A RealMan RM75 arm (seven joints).
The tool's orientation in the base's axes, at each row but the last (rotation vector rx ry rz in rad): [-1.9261, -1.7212, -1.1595]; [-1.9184, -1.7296, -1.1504]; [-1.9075, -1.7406, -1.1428]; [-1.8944, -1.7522, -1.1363]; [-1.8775, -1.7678, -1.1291]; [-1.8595, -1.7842, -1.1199]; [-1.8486, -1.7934, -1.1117]
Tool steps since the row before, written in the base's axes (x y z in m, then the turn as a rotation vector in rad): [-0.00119, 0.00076, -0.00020, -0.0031, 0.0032, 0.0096]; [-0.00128, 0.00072, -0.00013, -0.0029, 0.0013, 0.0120]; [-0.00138, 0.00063, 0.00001, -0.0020, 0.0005, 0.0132]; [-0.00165, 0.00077, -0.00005, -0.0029, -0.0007, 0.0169]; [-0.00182, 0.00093, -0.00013, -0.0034, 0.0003, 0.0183]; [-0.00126, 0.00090, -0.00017, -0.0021, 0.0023, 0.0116]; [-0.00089, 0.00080, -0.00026, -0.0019, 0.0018, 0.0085]
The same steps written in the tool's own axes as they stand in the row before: [0.00043, -0.00134, 0.00023, 0.0093, -0.0010, -0.0049]; [0.00047, -0.00139, 0.00013, 0.0098, 0.0003, -0.0076]; [0.00052, -0.00142, -0.00004, 0.0100, 0.0017, -0.0087]; [0.00061, -0.00172, 0.00003, 0.0120, 0.0021, -0.0121]; [0.00069, -0.00192, 0.00016, 0.0137, 0.0018, -0.0125]; [0.00061, -0.00139, 0.00036, 0.0101, 0.0009, -0.0064]; [0.00045, -0.00104, 0.00047, 0.0075, 0.0003, -0.0047]
